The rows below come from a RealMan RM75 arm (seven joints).
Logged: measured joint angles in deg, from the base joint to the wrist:
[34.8 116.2 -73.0 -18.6 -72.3 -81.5 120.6]
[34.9 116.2 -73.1 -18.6 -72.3 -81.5 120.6]
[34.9 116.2 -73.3 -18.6 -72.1 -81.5 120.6]
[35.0 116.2 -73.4 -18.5 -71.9 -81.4 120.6]
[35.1 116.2 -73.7 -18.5 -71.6 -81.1 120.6]
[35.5 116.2 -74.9 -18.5 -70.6 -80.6 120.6]
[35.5 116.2 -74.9 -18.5 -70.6 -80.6 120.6]
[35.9 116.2 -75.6 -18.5 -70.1 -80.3 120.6]
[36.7 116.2 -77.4 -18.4 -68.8 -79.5 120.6]
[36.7 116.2 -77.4 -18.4 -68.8 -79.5 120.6]
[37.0 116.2 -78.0 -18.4 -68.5 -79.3 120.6]
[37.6 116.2 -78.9 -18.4 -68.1 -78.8 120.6]
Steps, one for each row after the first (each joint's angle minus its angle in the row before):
[0.1 0.0 -0.1 0.0 0.0 0.0 0.0]
[0.0 0.0 -0.2 0.0 0.2 0.0 0.0]
[0.1 0.0 -0.1 0.1 0.2 0.1 0.0]
[0.1 0.0 -0.3 0.0 0.3 0.3 0.0]
[0.4 0.0 -1.2 0.0 1.0 0.5 0.0]
[0.0 0.0 0.0 0.0 0.0 0.0 0.0]
[0.4 0.0 -0.7 0.0 0.5 0.3 0.0]
[0.8 0.0 -1.8 0.1 1.3 0.8 0.0]
[0.0 0.0 0.0 0.0 0.0 0.0 0.0]
[0.3 0.0 -0.6 0.0 0.3 0.2 0.0]
[0.6 0.0 -0.9 0.0 0.4 0.5 0.0]

